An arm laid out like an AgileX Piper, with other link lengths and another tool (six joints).
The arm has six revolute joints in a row. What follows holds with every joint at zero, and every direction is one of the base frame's.
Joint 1 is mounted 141.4 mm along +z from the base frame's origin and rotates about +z.
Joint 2 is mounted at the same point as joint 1 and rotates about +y.
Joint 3 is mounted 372.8 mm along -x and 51 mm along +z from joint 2 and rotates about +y.
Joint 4 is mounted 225.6 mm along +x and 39.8 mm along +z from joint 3 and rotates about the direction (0.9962, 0, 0.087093).
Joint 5 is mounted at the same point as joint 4 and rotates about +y.
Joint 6 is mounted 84.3 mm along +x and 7.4 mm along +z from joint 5 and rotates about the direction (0.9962, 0, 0.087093).
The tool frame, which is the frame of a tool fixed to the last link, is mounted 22.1 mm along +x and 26 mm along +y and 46.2 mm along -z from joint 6; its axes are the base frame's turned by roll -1.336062, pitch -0.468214 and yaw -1.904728 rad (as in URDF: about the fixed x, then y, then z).
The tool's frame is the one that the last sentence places.
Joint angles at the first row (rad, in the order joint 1, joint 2, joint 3, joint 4, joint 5, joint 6):
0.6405 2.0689 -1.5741 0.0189 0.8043 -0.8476
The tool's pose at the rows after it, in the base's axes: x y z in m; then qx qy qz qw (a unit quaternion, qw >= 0):
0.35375, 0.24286, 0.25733, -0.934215, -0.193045, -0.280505, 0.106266
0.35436, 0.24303, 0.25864, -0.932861, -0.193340, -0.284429, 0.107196
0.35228, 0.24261, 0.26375, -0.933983, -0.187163, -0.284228, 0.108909
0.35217, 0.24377, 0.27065, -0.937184, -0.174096, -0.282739, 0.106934
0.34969, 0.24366, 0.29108, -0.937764, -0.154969, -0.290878, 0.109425
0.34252, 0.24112, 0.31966, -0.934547, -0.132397, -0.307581, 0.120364
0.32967, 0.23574, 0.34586, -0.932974, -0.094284, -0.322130, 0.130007
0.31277, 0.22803, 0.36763, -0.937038, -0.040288, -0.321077, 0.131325
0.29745, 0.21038, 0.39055, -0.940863, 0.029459, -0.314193, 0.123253
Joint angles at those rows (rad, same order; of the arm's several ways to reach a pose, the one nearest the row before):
0.6405 2.0706 -1.5741 0.0189 0.8022 -0.8476
0.6405 2.0684 -1.5760 0.0168 0.7980 -0.8476
0.6405 2.0589 -1.5808 0.0201 0.8108 -0.8370
0.6405 2.0572 -1.6092 0.0143 0.8444 -0.8058
0.6405 2.0330 -1.6548 0.0069 0.8949 -0.7636
0.6405 1.9856 -1.6935 0.0069 0.9372 -0.7213
0.6405 1.9278 -1.7047 0.0000 0.9655 -0.6439
0.6382 1.8725 -1.7047 -0.0105 1.0150 -0.5328
0.6102 1.8119 -1.7047 -0.0220 1.0878 -0.4140

